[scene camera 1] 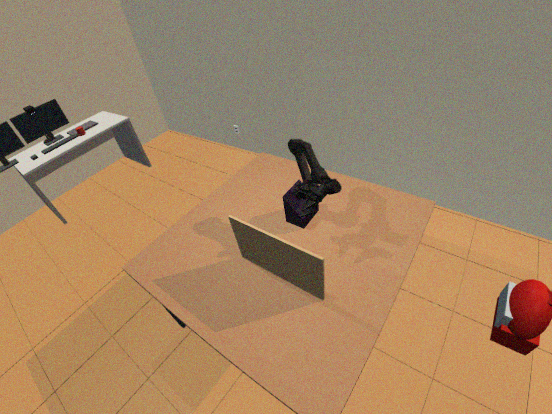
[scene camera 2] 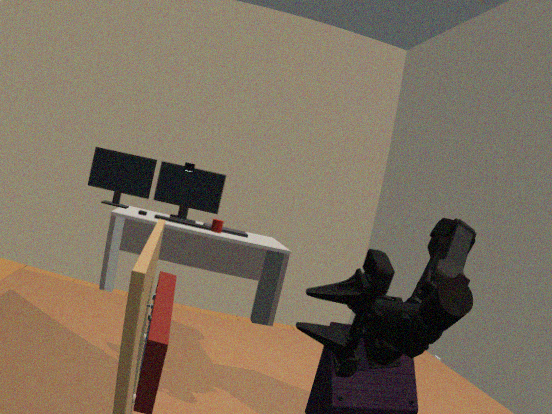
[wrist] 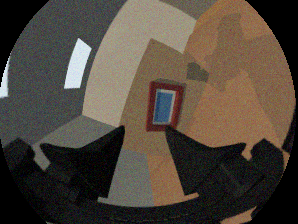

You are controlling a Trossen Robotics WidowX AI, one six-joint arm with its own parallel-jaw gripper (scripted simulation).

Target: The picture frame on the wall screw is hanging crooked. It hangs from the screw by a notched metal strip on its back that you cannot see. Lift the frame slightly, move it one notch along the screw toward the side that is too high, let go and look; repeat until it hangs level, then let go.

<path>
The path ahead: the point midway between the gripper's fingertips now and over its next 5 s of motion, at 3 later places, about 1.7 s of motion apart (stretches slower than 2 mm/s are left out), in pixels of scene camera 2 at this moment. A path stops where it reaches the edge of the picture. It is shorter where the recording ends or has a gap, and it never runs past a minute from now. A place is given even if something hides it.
My gripper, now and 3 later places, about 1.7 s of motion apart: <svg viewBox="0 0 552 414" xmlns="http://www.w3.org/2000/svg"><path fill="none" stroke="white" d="M301 308L197 318L160 309L160 306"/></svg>
</path>
